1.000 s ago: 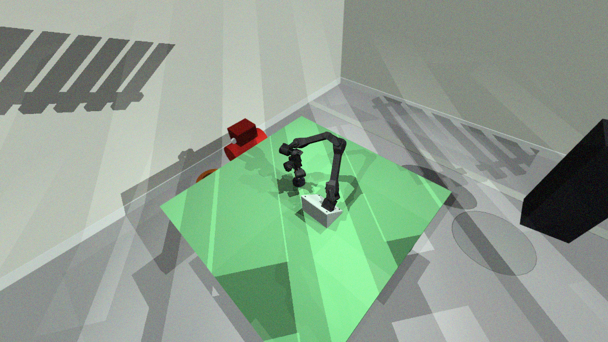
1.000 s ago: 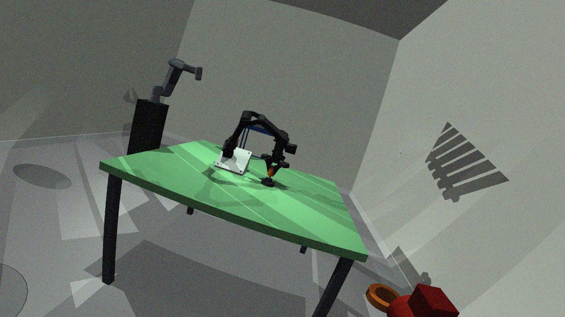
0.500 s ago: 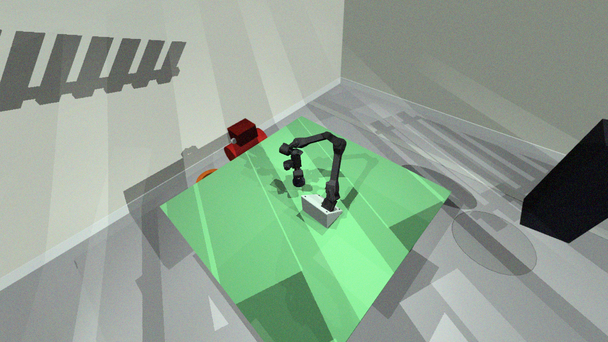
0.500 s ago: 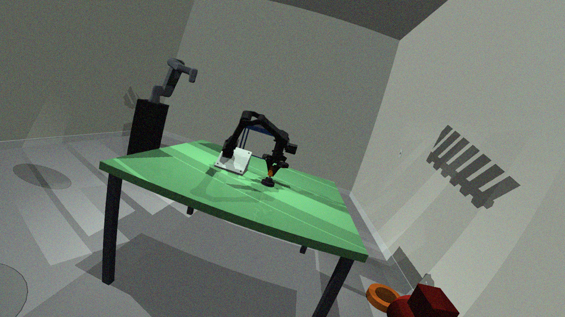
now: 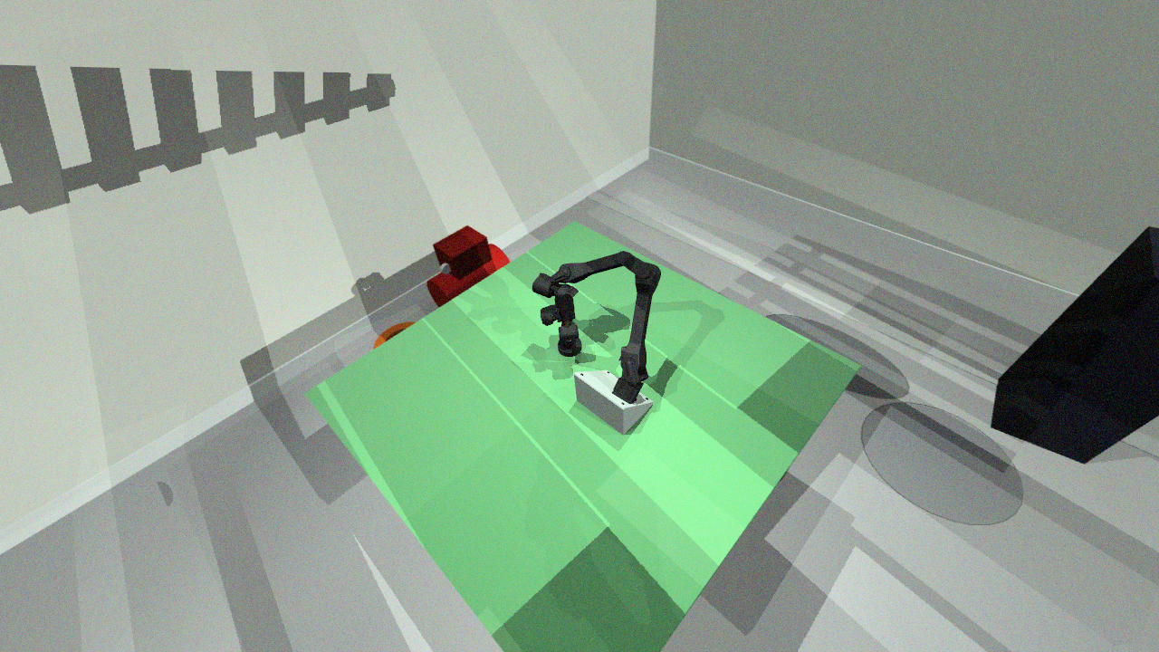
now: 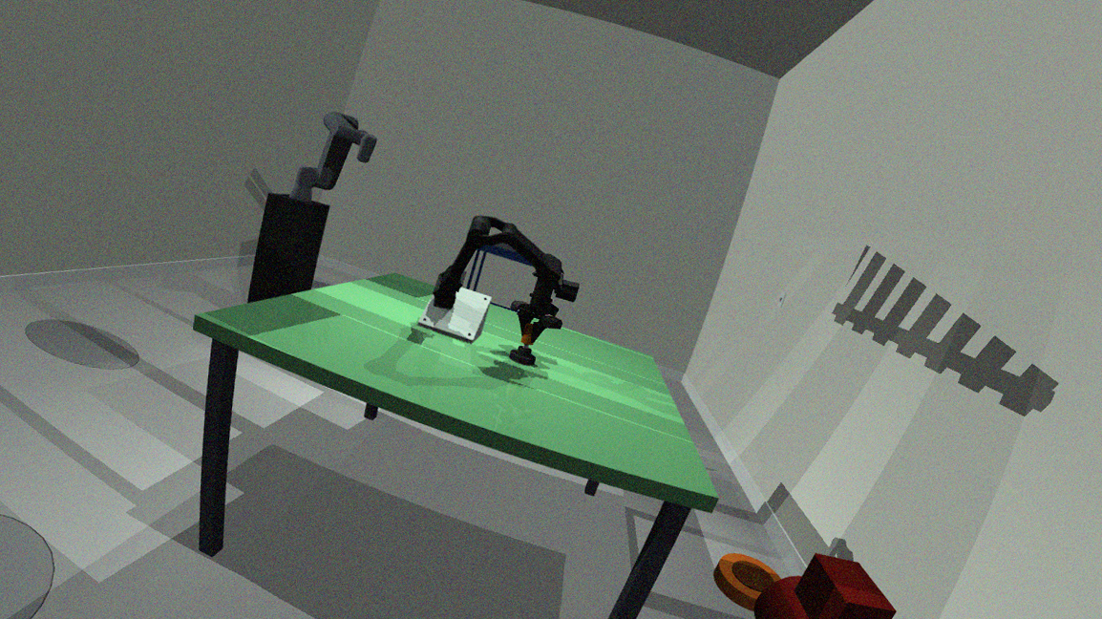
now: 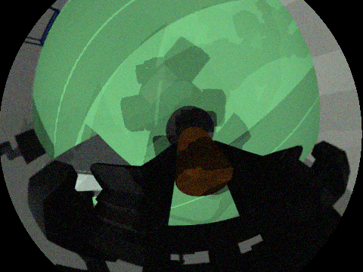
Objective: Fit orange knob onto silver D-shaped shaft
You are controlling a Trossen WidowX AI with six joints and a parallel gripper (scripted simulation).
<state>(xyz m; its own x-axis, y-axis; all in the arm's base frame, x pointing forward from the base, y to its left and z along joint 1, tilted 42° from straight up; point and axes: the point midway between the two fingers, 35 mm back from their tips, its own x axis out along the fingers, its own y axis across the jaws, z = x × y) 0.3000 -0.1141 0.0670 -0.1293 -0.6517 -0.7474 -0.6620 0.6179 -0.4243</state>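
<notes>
My gripper tip is now 30 mm below the orange knob. Round my gripper tip: dark round pedestal (40 mm below).
</notes>
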